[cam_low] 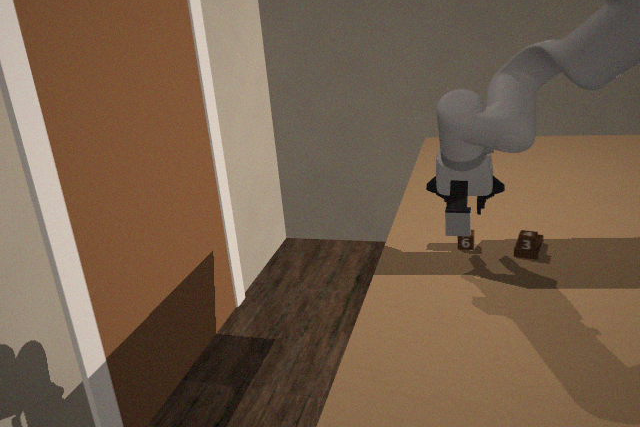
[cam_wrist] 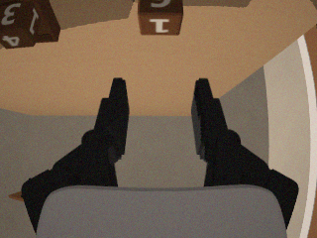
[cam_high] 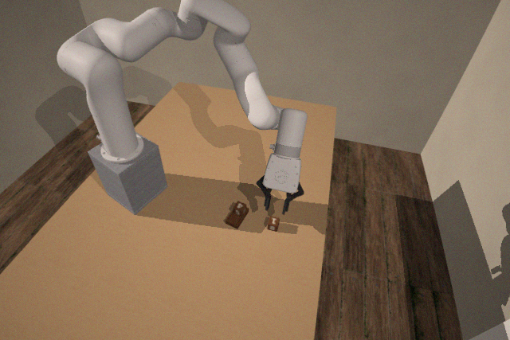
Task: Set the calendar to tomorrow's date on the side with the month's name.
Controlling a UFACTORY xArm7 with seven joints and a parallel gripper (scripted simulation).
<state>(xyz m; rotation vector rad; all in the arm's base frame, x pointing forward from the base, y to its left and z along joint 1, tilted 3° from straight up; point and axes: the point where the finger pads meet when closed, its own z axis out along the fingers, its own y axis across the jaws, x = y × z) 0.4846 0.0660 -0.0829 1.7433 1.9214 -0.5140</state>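
Now: the digit cube 8 cm below my hand and 1 cm to the right of it. Round my hand: brown calendar tray 12 cm behind, 9 cm below, 2 cm to the right.
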